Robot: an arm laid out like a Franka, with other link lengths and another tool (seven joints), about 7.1 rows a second.
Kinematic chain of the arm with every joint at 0, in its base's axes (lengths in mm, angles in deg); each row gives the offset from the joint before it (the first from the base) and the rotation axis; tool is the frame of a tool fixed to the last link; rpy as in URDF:
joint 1: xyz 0 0 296.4 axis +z
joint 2: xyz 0 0 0 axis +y
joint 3: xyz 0 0 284.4 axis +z
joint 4: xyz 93.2 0 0 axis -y
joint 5: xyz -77.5 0 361 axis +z
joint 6: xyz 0 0 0 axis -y
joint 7: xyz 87.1 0 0 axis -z
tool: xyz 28 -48 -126 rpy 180 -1.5 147.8
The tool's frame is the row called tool.
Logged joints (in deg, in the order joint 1, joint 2, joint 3, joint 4, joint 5, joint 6, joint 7), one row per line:
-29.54 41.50 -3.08 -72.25 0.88 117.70 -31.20
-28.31 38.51 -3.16 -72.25 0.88 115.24 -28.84
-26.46 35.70 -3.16 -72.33 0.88 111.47 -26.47
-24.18 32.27 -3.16 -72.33 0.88 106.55 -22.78
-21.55 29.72 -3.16 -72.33 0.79 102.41 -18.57
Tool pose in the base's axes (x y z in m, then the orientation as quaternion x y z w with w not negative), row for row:
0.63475 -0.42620 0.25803 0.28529 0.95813 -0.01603 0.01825
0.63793 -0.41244 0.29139 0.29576 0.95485 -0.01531 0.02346
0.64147 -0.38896 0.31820 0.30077 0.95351 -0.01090 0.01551
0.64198 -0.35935 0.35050 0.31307 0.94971 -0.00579 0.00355
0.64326 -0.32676 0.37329 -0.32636 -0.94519 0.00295 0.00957
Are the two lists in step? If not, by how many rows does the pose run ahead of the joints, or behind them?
They are in step.
